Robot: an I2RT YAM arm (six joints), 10 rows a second.
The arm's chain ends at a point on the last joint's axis. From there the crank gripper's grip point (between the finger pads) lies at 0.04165 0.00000 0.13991 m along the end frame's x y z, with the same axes.
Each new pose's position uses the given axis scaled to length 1; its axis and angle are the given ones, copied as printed.
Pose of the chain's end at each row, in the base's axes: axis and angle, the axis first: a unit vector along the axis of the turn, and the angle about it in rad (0 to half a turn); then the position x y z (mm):
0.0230, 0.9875, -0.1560, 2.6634, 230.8, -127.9, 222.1
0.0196, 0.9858, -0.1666, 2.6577, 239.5, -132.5, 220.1
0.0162, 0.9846, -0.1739, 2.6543, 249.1, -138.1, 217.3
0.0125, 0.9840, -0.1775, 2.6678, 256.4, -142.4, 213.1
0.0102, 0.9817, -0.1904, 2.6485, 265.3, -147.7, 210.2
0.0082, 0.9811, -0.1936, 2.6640, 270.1, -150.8, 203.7
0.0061, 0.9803, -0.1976, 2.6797, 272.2, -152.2, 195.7
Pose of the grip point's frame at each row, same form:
0.0230, 0.9875, -0.1560, 2.6634, 256.5, -171.3, 85.1
0.0196, 0.9858, -0.1666, 2.6577, 266.0, -178.8, 84.2
0.0162, 0.9846, -0.1739, 2.6543, 276.1, -186.4, 82.2
0.0125, 0.9840, -0.1775, 2.6678, 281.6, -191.8, 78.1
0.0102, 0.9817, -0.1904, 2.6485, 293.1, -200.5, 77.0
0.0082, 0.9811, -0.1936, 2.6640, 295.8, -204.6, 70.4
0.0061, 0.9803, -0.1976, 2.6797, 295.7, -207.1, 62.5

